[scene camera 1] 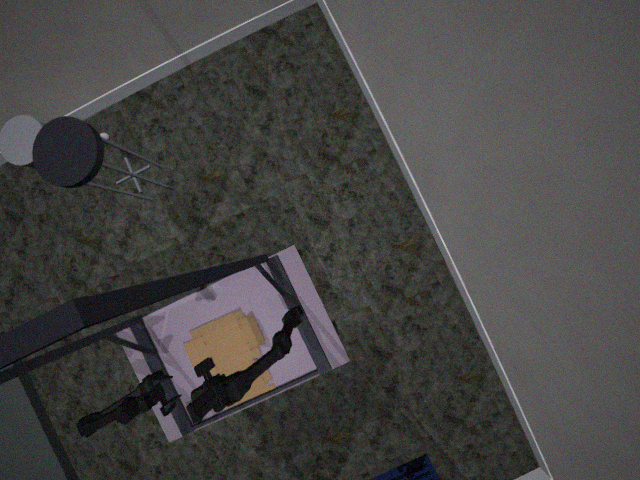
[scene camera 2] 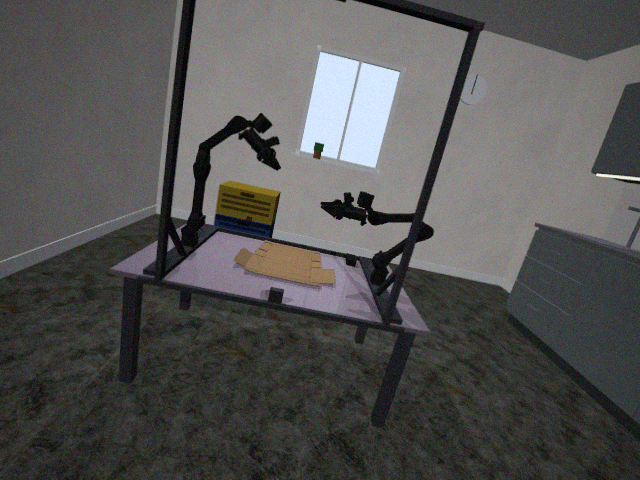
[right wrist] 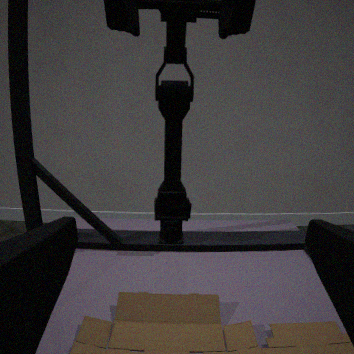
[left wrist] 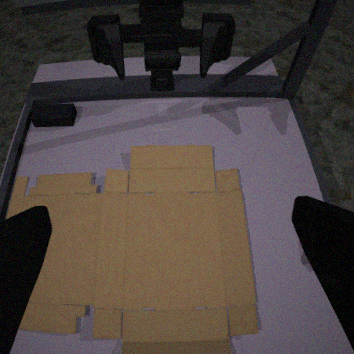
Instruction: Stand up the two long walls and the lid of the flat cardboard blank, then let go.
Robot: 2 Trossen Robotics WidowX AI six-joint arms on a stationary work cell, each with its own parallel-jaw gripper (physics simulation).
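Observation:
The cardboard blank lies unfolded on the table. In the left wrist view its lid lies flat at the left, with one long wall beside it and the other long wall at the right, both flat. An end panel lies toward the right arm's side. My left gripper is open, high above the blank. My right gripper is open, also high, touching nothing. The near part of the blank is cut off in the right wrist view.
A dark block sits at the table's front edge, another at the back right. Frame posts rise at the table's sides. A yellow and blue cabinet stands behind the table. A round dark stool stands apart.

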